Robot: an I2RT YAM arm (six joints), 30 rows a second.
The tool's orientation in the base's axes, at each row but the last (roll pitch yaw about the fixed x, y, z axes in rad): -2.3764, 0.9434, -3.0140; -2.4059, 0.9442, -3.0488; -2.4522, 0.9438, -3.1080; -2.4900, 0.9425, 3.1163; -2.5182, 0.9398, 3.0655; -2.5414, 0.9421, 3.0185; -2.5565, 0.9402, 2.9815
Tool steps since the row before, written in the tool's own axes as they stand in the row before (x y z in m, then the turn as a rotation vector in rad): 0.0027, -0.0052, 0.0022, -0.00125, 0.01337, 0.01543; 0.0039, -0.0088, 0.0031, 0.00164, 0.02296, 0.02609; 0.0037, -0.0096, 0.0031, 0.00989, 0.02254, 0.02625; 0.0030, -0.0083, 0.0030, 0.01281, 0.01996, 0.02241; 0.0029, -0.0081, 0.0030, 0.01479, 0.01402, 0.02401; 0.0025, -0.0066, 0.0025, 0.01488, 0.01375, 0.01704; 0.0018, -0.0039, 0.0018, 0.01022, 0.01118, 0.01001
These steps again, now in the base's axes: -0.0025, -0.0056, -0.0010, 0.01723, 0.00116, -0.01096; -0.0044, -0.0091, -0.0010, 0.02712, 0.00203, -0.02171; -0.0049, -0.0095, -0.0008, 0.02217, 0.00144, -0.02830; -0.0041, -0.0083, -0.0009, 0.01673, 0.00186, -0.02795; -0.0042, -0.0080, -0.0010, 0.01338, -0.00366, -0.02827; -0.0036, -0.0065, -0.0010, 0.00905, 0.00062, -0.02487; -0.0022, -0.0039, -0.0011, 0.00623, 0.00283, -0.01682
